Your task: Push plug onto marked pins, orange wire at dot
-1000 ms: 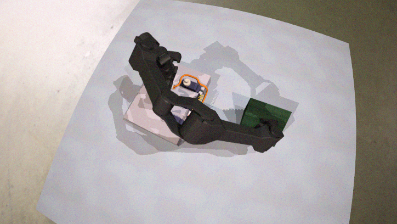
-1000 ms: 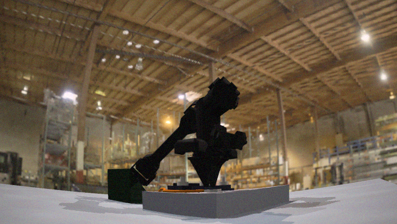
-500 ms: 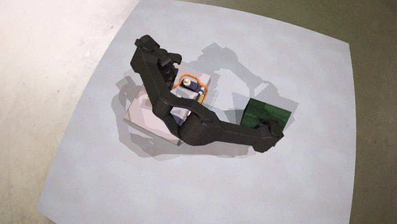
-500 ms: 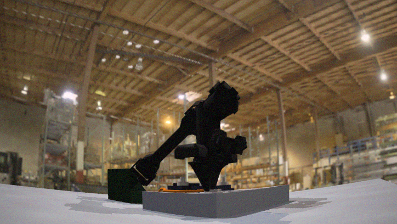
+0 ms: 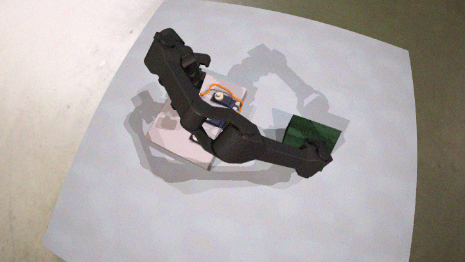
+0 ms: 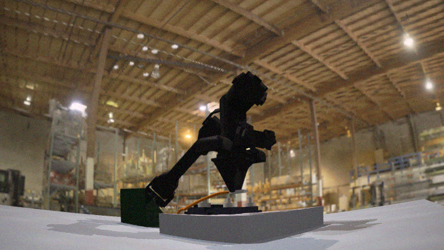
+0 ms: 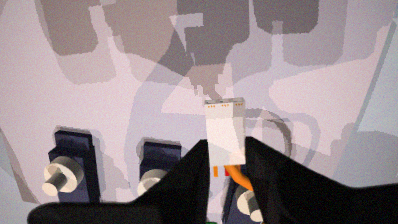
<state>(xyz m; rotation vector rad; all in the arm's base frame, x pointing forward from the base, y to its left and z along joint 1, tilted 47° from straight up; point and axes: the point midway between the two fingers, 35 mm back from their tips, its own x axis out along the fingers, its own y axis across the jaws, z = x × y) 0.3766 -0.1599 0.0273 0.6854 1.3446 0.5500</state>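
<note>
My gripper tip is 100 mm past the red dot, 110 mm to the right of it and 20 mm above it. From my gripper tip the other things lie so: pale holder (40 mm ahead, 30 mm to the left, 70 mm below).
</note>
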